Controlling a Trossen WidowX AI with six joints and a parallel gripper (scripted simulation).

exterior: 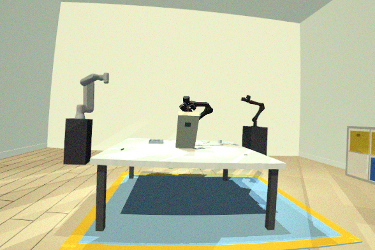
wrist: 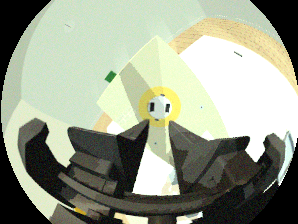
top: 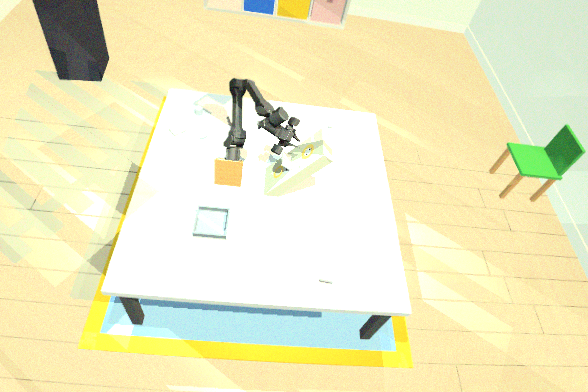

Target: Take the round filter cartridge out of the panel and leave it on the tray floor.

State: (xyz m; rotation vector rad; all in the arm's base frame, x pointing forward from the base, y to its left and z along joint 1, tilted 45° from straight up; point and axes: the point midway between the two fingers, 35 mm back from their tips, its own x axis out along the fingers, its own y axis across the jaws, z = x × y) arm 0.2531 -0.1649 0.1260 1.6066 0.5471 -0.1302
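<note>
The filter cartridge is 60 mm ahead of my gripper tip, 10 mm to the right of it and 50 mm below it. Also, from my gripper tip: shallow square tray (390 mm behind, 240 mm to the right, 280 mm below); then service panel (20 mm ahead, 120 mm below).
</note>
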